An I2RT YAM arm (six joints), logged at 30 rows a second.
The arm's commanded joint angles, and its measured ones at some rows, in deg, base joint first. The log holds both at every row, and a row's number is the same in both.
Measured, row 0: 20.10, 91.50, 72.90, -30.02, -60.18, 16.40
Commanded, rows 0 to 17: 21.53, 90.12, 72.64, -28.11, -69.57, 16.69; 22.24, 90.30, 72.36, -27.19, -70.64, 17.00; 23.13, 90.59, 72.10, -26.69, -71.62, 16.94; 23.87, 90.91, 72.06, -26.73, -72.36, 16.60; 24.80, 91.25, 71.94, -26.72, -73.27, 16.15; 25.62, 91.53, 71.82, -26.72, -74.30, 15.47; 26.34, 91.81, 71.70, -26.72, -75.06, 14.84; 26.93, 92.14, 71.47, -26.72, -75.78, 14.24; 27.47, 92.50, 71.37, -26.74, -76.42, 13.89; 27.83, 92.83, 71.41, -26.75, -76.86, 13.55; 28.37, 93.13, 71.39, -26.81, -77.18, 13.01; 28.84, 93.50, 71.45, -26.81, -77.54, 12.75; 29.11, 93.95, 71.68, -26.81, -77.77, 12.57; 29.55, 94.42, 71.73, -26.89, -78.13, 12.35; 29.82, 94.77, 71.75, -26.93, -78.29, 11.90; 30.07, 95.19, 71.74, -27.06, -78.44, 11.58; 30.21, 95.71, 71.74, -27.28, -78.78, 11.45; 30.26, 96.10, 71.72, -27.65, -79.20, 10.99
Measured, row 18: 29.19, 94.61, 72.42, -27.46, -76.60, 13.50
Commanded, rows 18 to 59: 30.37, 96.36, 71.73, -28.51, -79.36, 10.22; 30.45, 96.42, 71.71, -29.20, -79.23, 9.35; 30.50, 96.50, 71.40, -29.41, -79.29, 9.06; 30.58, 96.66, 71.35, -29.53, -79.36, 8.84; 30.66, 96.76, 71.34, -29.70, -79.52, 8.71; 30.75, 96.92, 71.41, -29.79, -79.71, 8.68; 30.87, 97.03, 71.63, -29.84, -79.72, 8.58; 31.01, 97.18, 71.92, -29.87, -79.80, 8.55; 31.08, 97.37, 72.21, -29.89, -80.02, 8.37; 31.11, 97.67, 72.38, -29.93, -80.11, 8.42; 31.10, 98.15, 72.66, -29.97, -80.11, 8.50; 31.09, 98.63, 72.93, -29.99, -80.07, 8.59; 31.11, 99.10, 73.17, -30.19, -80.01, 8.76; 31.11, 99.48, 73.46, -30.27, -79.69, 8.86; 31.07, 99.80, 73.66, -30.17, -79.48, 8.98; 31.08, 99.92, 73.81, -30.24, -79.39, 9.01; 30.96, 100.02, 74.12, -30.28, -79.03, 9.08; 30.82, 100.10, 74.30, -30.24, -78.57, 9.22; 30.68, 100.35, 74.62, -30.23, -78.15, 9.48; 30.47, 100.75, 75.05, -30.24, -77.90, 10.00; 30.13, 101.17, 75.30, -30.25, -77.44, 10.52; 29.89, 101.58, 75.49, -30.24, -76.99, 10.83; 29.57, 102.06, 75.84, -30.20, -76.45, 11.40; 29.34, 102.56, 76.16, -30.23, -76.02, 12.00; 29.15, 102.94, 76.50, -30.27, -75.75, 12.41; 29.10, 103.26, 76.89, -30.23, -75.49, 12.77; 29.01, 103.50, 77.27, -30.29, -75.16, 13.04; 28.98, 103.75, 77.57, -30.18, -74.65, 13.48; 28.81, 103.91, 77.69, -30.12, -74.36, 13.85; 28.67, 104.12, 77.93, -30.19, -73.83, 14.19; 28.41, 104.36, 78.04, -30.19, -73.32, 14.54; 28.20, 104.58, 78.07, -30.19, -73.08, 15.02; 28.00, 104.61, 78.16, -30.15, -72.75, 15.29; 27.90, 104.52, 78.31, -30.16, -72.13, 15.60; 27.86, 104.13, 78.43, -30.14, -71.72, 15.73; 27.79, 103.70, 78.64, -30.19, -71.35, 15.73; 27.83, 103.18, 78.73, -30.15, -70.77, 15.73; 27.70, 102.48, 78.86, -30.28, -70.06, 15.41; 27.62, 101.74, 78.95, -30.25, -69.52, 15.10; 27.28, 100.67, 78.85, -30.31, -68.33, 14.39; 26.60, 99.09, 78.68, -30.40, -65.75, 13.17; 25.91, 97.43, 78.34, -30.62, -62.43, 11.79
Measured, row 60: 27.79, 101.43, 78.37, -30.04, -72.86, 14.50
